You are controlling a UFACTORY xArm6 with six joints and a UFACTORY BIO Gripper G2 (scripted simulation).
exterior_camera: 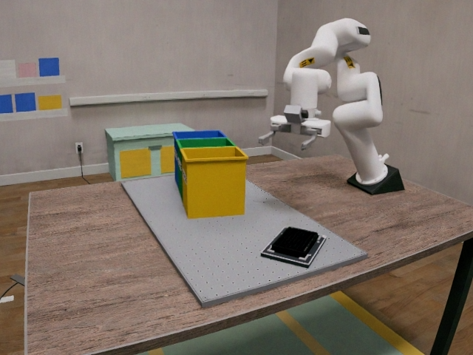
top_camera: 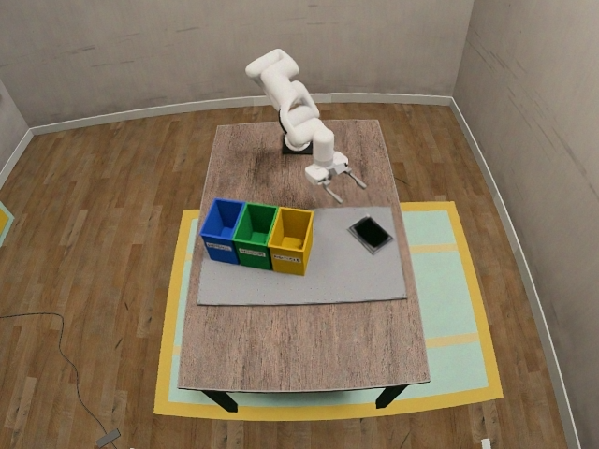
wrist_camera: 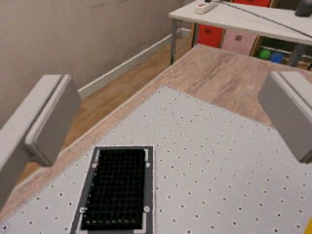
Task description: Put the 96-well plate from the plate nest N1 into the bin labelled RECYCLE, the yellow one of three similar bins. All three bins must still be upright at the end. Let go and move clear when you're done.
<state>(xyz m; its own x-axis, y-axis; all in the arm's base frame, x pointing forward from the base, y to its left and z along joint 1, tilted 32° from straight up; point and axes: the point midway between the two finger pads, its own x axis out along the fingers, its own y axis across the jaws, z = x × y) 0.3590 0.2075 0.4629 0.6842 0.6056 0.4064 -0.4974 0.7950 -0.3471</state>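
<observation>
Right now the black 96-well plate is 20 mm ahead of my hand, 100 mm to the left of it and 230 mm below it. Round my hand: yellow recycle bin (100 mm ahead, 220 mm to the right, 160 mm below); then plate nest N1 (20 mm ahead, 100 mm to the left, 240 mm below); then green bin (70 mm ahead, 340 mm to the right, 160 mm below).
</observation>
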